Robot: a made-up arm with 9 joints. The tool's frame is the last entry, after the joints. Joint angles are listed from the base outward. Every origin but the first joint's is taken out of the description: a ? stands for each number. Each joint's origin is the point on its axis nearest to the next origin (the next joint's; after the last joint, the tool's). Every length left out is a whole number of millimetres.
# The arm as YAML. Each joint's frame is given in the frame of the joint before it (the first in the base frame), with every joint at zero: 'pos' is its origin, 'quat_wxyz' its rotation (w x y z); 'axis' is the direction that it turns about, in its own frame. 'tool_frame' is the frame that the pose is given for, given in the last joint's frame.
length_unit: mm
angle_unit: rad
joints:
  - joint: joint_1
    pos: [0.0, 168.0, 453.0]
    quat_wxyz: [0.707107, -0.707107, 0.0, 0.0]
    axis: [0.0, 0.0, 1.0]
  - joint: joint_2
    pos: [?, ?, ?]
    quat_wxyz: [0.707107, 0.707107, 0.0, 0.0]
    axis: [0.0, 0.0, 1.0]
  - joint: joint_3
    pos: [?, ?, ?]
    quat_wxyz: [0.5, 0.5, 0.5, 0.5]
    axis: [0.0, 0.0, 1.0]
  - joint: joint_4
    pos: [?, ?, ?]
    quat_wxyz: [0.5, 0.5, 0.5, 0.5]
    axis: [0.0, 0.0, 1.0]
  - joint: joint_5
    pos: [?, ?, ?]
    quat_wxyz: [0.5, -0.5, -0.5, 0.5]
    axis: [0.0, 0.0, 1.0]
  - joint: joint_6
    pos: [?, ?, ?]
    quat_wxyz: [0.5, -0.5, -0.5, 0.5]
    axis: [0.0, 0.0, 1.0]
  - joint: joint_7
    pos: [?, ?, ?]
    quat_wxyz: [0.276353, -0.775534, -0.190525, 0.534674]
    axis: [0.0, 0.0, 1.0]
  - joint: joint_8
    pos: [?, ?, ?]
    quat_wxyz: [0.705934, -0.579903, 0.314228, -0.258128]
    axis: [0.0, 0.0, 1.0]
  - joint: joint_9
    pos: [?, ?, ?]
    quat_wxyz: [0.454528, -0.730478, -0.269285, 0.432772]
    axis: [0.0, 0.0, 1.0]
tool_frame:
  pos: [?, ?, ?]
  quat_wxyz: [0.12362, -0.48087, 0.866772, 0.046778]
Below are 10 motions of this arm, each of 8 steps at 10 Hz.
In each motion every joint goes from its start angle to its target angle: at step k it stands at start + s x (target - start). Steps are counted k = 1, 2, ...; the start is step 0. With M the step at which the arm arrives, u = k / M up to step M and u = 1 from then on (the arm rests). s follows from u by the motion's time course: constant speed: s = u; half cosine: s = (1 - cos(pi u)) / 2; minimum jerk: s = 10 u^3 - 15 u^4 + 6 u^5.
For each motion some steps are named. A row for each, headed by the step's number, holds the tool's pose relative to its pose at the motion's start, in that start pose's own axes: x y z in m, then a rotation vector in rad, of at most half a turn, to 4 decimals.
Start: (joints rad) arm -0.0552 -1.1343 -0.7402 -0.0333 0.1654 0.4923 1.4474 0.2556 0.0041
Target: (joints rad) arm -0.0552 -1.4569 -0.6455 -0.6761 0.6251 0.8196 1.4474 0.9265 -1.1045
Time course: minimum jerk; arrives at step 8
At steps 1, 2, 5, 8:
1: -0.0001 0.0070 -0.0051 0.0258 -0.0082 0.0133
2: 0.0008 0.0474 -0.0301 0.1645 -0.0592 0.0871
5: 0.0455 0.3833 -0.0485 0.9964 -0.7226 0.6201
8: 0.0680 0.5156 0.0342 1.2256 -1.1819 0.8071

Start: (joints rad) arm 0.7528 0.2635 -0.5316 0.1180 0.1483 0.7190 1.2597 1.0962 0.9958
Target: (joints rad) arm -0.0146 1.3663 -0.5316 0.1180 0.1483 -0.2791 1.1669 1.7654 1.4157
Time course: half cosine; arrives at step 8
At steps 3, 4, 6, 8:
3: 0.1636 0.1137 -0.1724 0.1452 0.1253 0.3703
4: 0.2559 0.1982 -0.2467 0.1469 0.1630 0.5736
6: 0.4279 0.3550 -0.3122 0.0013 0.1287 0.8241
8: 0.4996 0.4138 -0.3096 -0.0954 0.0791 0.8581

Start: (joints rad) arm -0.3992 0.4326 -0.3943 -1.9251 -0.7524 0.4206 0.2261 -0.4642 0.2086
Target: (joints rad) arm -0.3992 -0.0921 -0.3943 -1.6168 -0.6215 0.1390 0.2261 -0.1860 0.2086
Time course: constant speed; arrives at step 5
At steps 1, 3, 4, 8:
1: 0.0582 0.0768 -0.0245 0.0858 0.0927 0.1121
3: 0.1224 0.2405 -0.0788 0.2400 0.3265 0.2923
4: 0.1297 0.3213 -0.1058 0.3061 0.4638 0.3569
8: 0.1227 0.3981 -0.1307 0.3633 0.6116 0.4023

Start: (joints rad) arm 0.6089 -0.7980 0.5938 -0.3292 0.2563 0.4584 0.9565 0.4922 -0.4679
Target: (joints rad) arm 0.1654 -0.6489 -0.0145 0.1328 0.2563 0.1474 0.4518 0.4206 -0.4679
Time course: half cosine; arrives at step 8
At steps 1, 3, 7, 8:
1: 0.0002 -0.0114 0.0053 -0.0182 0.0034 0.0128
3: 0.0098 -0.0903 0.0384 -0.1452 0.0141 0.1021
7: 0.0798 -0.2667 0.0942 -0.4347 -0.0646 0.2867
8: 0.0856 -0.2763 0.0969 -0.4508 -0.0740 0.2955

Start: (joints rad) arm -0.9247 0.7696 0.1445 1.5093 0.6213 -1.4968 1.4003 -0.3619 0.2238
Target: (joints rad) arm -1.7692 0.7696 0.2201 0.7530 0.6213 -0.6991 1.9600 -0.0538 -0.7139
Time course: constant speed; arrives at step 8
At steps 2, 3, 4, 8:
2: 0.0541 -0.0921 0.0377 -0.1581 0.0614 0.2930
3: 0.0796 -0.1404 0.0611 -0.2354 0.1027 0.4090
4: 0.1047 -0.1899 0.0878 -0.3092 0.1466 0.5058
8: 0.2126 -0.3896 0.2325 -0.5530 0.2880 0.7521

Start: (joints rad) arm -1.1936 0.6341 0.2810 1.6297 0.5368 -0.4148 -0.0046 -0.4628 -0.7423
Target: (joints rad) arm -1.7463 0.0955 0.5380 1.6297 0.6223 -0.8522 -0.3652 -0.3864 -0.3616
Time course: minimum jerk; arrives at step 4
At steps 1, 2, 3, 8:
1: 0.0356 0.0117 -0.0216 0.0324 -0.1231 -0.0501
2: 0.1925 0.0549 -0.0718 0.1975 -0.5818 -0.2355
3: 0.3629 0.0949 -0.0629 0.4395 -1.0032 -0.3830
8: 0.4062 0.1052 -0.0505 0.5166 -1.1036 -0.4105

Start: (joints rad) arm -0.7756 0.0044 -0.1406 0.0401 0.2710 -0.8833 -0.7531 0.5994 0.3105
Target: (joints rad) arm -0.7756 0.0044 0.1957 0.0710 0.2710 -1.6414 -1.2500 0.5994 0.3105
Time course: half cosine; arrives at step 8
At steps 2, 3, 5, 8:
2: 0.0029 0.0008 -0.0087 0.0948 -0.0498 -0.1065
3: 0.0043 -0.0009 -0.0172 0.1892 -0.1085 -0.2325
5: -0.0060 -0.0136 -0.0362 0.3642 -0.2546 -0.5607
8: -0.0338 -0.0262 -0.0535 0.4523 -0.3710 -0.8531

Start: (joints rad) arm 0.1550 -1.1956 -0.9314 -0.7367 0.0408 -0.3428 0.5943 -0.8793 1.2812
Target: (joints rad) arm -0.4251 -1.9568 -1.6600 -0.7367 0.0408 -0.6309 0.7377 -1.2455 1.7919
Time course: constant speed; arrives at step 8
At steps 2, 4, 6, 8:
2: 0.0002 0.0244 0.0216 -0.2061 -0.0003 -0.0590
4: 0.0137 0.0604 0.0272 -0.3795 -0.0025 -0.0558
6: 0.0325 0.1052 0.0132 -0.5029 -0.0076 0.0013
8: 0.0471 0.1565 -0.0193 -0.5612 -0.0136 0.0976

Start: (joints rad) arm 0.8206 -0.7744 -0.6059 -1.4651 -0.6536 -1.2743 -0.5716 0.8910 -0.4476
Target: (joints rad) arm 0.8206 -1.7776 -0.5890 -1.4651 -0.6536 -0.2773 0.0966 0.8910 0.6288
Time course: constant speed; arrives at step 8
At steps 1, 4, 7, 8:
1: -0.0285 -0.0710 0.0200 -0.1840 0.1143 -0.1931
4: -0.1311 -0.2297 0.1421 -0.8254 0.3531 -0.8350
7: -0.2177 -0.2753 0.3018 -1.5905 0.4220 -1.5052
8: -0.2354 -0.2688 0.3481 -1.8750 0.4030 -1.7168

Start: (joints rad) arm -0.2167 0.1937 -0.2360 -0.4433 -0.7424 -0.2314 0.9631 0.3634 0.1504
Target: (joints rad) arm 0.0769 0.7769 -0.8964 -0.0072 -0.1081 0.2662 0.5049 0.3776 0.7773
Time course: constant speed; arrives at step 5
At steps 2, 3, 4, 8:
2: -0.0530 -0.0705 0.0307 -0.2113 -0.0267 -0.4341
3: -0.0777 -0.1139 0.0545 -0.3648 -0.0846 -0.6515
4: -0.0992 -0.1587 0.0842 -0.5380 -0.1853 -0.8611
8: -0.1167 -0.2011 0.1183 -0.7176 -0.3350 -1.0588

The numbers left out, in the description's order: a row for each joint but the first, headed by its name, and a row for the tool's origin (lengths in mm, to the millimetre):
joint_2: -77.0 -275.0 0.0
joint_3: -295.0 59.0 0.0
joint_4: 246.0 -29.0 0.0
joint_5: 195.0 93.0 0.0
joint_6: -66.0 -34.0 0.0
joint_7: 80.0 137.0 0.0
joint_8: 65.0 109.0 0.0
joint_9: -150.0 269.0 0.0
tool: 7.0 -21.0 0.0

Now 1 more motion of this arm.
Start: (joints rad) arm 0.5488 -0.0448 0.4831 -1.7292 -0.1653 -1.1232 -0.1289 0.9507 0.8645
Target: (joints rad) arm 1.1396 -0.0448 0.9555 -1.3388 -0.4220 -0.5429 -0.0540 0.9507 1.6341
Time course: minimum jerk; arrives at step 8
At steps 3, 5, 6, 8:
3: 0.1563 -0.0518 0.0413 -0.1553 -0.2349 -0.4278
5: 0.3470 -0.1730 0.1478 -0.3357 -0.5852 -1.1584
6: 0.3984 -0.2247 0.1965 -0.3803 -0.7095 -1.4415
8: 0.4241 -0.2562 0.2272 -0.4003 -0.7822 -1.6121

